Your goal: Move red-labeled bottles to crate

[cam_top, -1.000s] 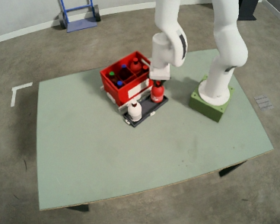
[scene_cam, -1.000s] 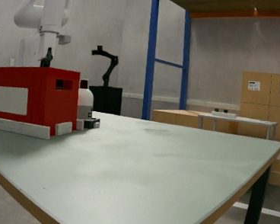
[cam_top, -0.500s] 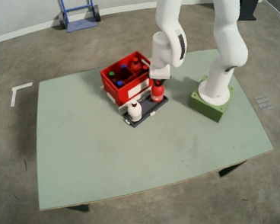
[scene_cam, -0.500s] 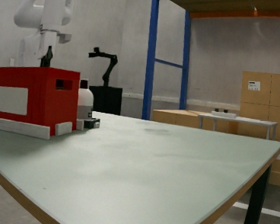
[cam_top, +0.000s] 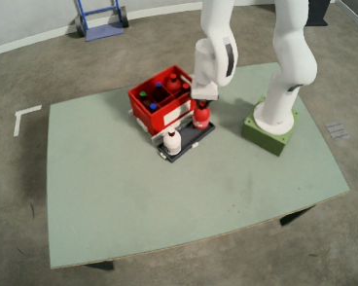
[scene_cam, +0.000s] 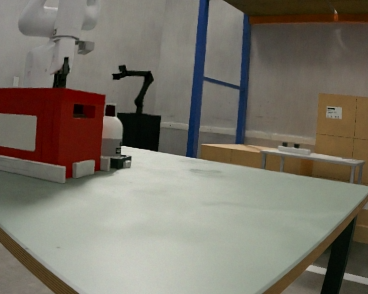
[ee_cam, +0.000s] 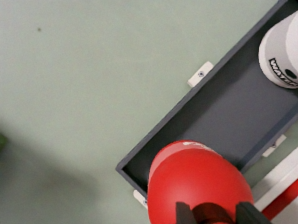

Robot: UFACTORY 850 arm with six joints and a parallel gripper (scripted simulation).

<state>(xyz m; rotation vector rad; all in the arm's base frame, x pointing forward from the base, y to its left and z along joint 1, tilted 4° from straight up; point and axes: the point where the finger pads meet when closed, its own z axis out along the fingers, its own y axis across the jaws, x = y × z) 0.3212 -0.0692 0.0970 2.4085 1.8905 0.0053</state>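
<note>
Right now my hand is 70 mm above the red-capped bottle. Round my hand: white bottle (150 mm ahead, 90 mm to the left, 100 mm below); red crate (140 mm ahead, 130 mm to the right, 100 mm below); dark grey tray (80 mm ahead, 50 mm to the left, 170 mm below).
</note>
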